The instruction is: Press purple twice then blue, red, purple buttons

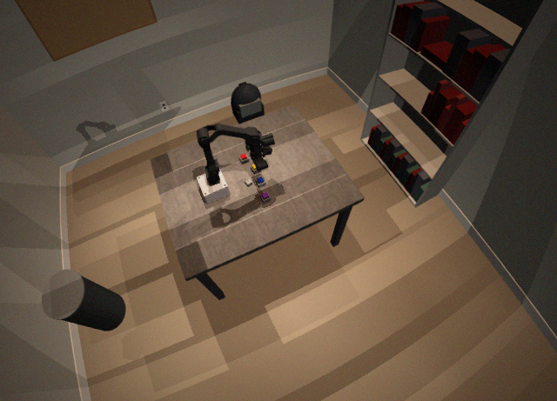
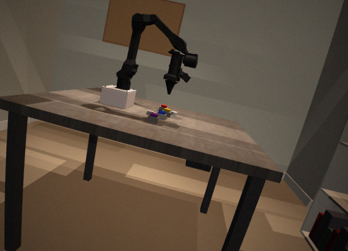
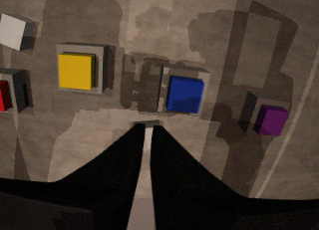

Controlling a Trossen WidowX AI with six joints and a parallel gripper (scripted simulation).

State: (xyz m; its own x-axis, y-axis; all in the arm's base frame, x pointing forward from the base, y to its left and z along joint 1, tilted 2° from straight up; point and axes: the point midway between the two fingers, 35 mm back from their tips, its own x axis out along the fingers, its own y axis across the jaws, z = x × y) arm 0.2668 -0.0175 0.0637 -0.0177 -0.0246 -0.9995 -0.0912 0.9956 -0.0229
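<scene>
My gripper tip is now 17 cm to the right of the red button, 9 cm above it and 5 cm past it. From my gripper tip the other things lie so: grey block (12 cm below, 7 cm behind, 1 cm to the right); then yellow button (9 cm below, 7 cm to the left); then blue button (9 cm below, 4 cm to the right, 1 cm behind).
</scene>
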